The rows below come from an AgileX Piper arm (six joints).
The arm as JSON. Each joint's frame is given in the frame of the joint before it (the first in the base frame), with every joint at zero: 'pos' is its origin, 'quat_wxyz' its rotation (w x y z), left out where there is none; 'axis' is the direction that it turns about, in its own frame. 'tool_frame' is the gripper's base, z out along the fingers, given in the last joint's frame.
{
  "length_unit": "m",
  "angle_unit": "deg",
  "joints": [
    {
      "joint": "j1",
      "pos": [
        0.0,
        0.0,
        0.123
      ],
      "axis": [
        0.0,
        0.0,
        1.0
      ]
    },
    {
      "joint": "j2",
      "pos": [
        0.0,
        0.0,
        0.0
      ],
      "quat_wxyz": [
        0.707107,
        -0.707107,
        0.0,
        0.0
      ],
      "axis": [
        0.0,
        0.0,
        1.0
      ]
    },
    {
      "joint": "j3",
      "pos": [
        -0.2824,
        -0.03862,
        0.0
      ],
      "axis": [
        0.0,
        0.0,
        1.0
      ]
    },
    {
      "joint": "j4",
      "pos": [
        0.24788,
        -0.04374,
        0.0
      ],
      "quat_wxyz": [
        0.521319,
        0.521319,
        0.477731,
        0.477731
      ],
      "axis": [
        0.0,
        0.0,
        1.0
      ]
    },
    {
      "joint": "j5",
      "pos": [
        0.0,
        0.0,
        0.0
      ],
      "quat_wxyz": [
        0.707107,
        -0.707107,
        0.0,
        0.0
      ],
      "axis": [
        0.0,
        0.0,
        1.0
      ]
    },
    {
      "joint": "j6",
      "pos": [
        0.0,
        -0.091,
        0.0
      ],
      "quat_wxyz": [
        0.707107,
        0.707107,
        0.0,
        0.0
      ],
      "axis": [
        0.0,
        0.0,
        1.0
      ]
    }
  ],
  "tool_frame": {
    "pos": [
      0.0,
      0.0,
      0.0
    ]
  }
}
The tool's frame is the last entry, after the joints.
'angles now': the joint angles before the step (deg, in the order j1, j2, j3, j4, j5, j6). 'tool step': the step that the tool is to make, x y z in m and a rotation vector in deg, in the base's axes. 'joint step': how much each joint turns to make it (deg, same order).
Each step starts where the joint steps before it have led.
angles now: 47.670 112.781 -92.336 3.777 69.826 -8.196
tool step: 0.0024 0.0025 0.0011 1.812 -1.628 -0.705
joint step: 0.000 -0.120 0.030 0.000 -2.385 0.558
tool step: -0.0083 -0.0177 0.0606 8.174 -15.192 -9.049
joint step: 1.111 -10.472 3.239 -9.474 -8.864 12.628
